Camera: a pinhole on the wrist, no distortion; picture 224 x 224 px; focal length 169.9 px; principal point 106.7 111.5 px. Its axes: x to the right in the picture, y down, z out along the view. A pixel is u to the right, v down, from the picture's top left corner.
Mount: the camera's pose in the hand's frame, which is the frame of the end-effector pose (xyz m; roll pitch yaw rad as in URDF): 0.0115 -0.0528 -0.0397 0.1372 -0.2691 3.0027
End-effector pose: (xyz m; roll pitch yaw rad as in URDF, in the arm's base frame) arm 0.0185 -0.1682 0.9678 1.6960 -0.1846 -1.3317
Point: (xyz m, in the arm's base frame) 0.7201 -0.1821 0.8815
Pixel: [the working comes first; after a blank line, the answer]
In the camera's frame: -0.3268 0.0501 -0.5637

behind the camera
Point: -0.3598 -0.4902 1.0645
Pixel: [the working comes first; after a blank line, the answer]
In the camera's frame: -0.0681 -0.1201 0.5311

84.9 73.1
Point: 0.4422 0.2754 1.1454
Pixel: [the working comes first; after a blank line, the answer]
In the camera's frame: 0.1862 -0.2541 -0.5428

behind the camera
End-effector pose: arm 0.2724 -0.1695 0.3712 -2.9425 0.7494 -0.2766
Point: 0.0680 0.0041 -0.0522
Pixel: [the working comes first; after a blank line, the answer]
In the camera's frame: 0.0518 0.0223 0.5359

123.1 118.6
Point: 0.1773 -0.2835 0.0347
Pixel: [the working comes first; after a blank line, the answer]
In the camera's frame: -0.0550 -0.2179 0.3540

80.3 6.9
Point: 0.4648 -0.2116 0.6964
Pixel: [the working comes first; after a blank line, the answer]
In the camera's frame: -0.0050 -0.0014 -0.3362

behind the camera
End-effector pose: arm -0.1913 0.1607 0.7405 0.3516 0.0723 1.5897
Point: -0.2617 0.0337 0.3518
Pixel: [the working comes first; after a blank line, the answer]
In the camera's frame: 0.0066 -0.0209 -0.3737

behind the camera
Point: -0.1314 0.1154 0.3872
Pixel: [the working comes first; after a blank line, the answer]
In the camera's frame: -0.0587 0.0905 -0.2830

behind the camera
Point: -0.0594 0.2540 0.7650
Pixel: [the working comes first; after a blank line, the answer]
In the camera's frame: -0.0515 0.0685 0.1251

36.7 204.4
